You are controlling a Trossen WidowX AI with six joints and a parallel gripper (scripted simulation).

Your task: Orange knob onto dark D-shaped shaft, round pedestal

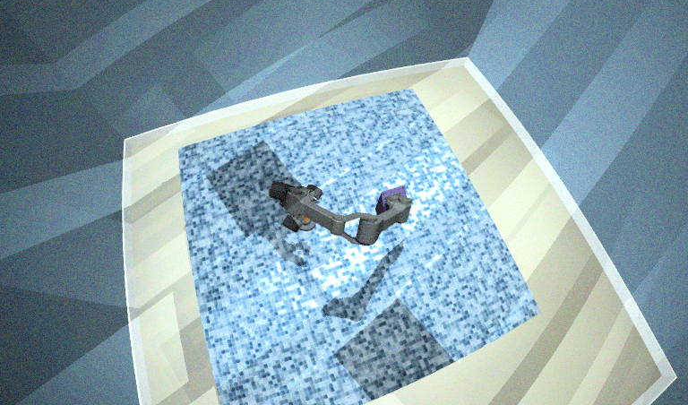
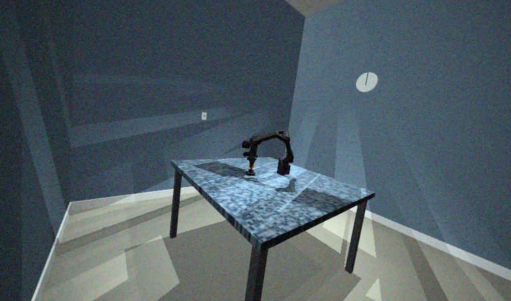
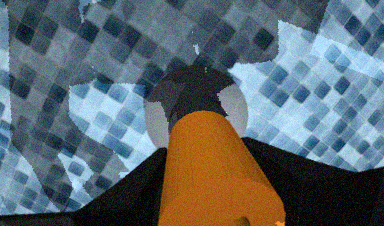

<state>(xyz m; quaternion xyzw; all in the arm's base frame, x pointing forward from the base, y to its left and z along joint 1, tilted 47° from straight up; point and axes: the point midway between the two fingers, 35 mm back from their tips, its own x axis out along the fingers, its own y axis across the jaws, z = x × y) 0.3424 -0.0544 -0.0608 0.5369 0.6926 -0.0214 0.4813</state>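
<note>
Now: the orange knob 20 mm above my gripper tip. Round my gripper tip: pedestal (40 mm below).
</note>
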